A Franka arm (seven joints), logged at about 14 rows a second.
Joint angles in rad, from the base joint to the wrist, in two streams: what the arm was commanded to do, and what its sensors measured. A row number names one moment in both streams.
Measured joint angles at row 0:
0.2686 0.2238 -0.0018 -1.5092 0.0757 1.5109 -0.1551
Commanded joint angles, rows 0 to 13:
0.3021 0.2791 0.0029 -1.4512 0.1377 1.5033 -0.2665
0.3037 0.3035 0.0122 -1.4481 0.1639 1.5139 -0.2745
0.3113 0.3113 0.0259 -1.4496 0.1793 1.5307 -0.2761
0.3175 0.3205 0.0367 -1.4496 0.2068 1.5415 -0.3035
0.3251 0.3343 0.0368 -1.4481 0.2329 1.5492 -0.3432
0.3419 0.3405 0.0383 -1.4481 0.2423 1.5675 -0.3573
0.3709 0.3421 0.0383 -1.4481 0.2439 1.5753 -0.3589
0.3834 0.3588 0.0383 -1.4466 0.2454 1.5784 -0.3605
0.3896 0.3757 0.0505 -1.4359 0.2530 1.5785 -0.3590
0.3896 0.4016 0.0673 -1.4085 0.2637 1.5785 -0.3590
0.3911 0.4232 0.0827 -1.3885 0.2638 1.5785 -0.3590
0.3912 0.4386 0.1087 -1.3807 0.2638 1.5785 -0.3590
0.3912 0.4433 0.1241 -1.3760 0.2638 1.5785 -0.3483
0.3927 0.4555 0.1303 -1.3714 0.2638 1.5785 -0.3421
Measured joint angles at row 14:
0.3912 0.4112 0.1172 -1.4273 0.2401 1.5896 -0.3329
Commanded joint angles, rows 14 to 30:
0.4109 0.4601 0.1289 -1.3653 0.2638 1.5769 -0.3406
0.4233 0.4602 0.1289 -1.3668 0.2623 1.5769 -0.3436
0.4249 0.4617 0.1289 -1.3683 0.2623 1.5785 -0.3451
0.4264 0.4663 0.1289 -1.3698 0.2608 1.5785 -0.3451
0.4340 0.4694 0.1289 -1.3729 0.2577 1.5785 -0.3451
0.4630 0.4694 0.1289 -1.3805 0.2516 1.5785 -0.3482
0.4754 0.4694 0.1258 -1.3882 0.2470 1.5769 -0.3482
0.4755 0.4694 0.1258 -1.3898 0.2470 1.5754 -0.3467
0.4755 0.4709 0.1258 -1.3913 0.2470 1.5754 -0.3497
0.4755 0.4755 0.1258 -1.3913 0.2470 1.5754 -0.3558
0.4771 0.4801 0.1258 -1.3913 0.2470 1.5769 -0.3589
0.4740 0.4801 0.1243 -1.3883 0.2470 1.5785 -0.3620
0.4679 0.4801 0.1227 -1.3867 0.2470 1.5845 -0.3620
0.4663 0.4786 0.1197 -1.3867 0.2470 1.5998 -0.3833
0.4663 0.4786 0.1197 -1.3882 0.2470 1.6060 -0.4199
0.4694 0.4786 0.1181 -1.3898 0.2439 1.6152 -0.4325
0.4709 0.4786 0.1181 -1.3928 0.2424 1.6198 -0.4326
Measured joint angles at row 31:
0.4653 0.4756 0.1232 -1.4001 0.2407 1.6085 -0.3953
